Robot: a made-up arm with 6 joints.
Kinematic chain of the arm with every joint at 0, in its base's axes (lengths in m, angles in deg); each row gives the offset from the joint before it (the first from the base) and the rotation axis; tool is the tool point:
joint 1: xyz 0 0 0.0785 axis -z
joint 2: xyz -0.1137 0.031 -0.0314 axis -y
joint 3: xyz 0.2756 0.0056 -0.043 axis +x
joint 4: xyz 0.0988 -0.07 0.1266 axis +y
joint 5: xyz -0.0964 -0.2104 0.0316 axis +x
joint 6: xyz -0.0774 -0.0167 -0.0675 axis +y
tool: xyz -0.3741 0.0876 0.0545
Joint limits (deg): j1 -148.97..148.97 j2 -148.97..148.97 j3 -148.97..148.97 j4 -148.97..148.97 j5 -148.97..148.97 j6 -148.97..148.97
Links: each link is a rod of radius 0.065 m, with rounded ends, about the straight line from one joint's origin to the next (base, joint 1, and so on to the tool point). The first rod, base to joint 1, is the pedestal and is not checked.
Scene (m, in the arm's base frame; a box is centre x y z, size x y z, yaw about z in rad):
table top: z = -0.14
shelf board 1: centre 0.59 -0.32 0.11 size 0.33 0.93 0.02 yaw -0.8
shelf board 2: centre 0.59 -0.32 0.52 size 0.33 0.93 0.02 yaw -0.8
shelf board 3: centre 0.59 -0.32 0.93 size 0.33 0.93 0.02 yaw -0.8
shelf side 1: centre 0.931 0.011 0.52 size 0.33 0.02 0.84 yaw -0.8
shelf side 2: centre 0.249 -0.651 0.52 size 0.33 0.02 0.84 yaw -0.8
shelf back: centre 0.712 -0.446 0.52 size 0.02 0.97 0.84 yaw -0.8
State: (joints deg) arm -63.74 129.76 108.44 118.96 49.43 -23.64
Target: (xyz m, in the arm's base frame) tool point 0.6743 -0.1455 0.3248
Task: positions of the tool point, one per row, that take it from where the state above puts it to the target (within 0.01 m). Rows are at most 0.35 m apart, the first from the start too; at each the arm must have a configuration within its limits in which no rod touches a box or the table.
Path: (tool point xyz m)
1: 0.4482 -0.1169 0.7916
2: 0.3934 0.2224 0.7833
3: 0.1971 0.4924 0.7139
4: -0.0882 0.6348 0.5943
5: -0.3912 0.6267 0.4388
6: -0.6426 0.4830 0.2625
7: -0.4178 0.6125 0.3932
8: -0.1381 0.6470 0.4990
9: 0.1505 0.5710 0.5592
10: 0.3969 0.3967 0.5585
11: 0.5588 0.1618 0.4928
12: 0.6167 -0.0815 0.3707
13: 0.6743 -0.1455 0.3248

